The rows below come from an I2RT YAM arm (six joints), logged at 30 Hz.
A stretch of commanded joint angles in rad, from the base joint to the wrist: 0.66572 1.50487 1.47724 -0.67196 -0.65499 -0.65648; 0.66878 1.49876 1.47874 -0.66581 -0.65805 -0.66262; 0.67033 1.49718 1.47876 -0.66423 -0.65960 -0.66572; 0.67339 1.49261 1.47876 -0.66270 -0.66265 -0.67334; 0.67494 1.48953 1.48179 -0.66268 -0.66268 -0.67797; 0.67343 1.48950 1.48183 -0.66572 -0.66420 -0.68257; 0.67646 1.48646 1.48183 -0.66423 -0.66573 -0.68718; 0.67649 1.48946 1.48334 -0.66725 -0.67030 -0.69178; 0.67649 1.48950 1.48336 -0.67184 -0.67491 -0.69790; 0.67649 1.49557 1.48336 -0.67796 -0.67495 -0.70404; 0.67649 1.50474 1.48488 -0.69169 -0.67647 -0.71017; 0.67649 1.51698 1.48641 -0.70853 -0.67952 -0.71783; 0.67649 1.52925 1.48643 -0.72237 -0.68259 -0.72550; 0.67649 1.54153 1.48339 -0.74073 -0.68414 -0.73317; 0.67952 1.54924 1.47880 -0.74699 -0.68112 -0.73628; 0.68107 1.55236 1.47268 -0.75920 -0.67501 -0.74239; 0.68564 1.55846 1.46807 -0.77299 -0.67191 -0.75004; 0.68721 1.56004 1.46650 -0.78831 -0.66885 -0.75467; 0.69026 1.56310 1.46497 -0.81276 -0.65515 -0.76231
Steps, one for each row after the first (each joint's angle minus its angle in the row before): 0.00306 -0.00611 0.00150 0.00615 -0.00306 -0.00614; 0.00155 -0.00158 0.00002 0.00158 -0.00155 -0.00310; 0.00306 -0.00457 0.00000 0.00153 -0.00305 -0.00762; 0.00155 -0.00308 0.00303 0.00002 -0.00003 -0.00463; -0.00151 -0.00003 0.00004 -0.00304 -0.00152 -0.00460; 0.00303 -0.00304 0.00000 0.00149 -0.00153 -0.00461; 0.00003 0.00300 0.00151 -0.00302 -0.00457 -0.00460; 0.00000 0.00004 0.00002 -0.00459 -0.00461 -0.00612; 0.00000 0.00607 0.00000 -0.00612 -0.00004 -0.00614; 0.00000 0.00917 0.00152 -0.01373 -0.00152 -0.00613; 0.00000 0.01224 0.00153 -0.01684 -0.00305 -0.00766; 0.00000 0.01227 0.00002 -0.01384 -0.00307 -0.00767; 0.00000 0.01228 -0.00304 -0.01836 -0.00155 -0.00767; 0.00303 0.00771 -0.00459 -0.00626 0.00302 -0.00311; 0.00155 0.00312 -0.00612 -0.01221 0.00611 -0.00611; 0.00457 0.00610 -0.00461 -0.01379 0.00310 -0.00765; 0.00157 0.00158 -0.00157 -0.01532 0.00306 -0.00463; 0.00305 0.00306 -0.00153 -0.02445 0.01370 -0.00764
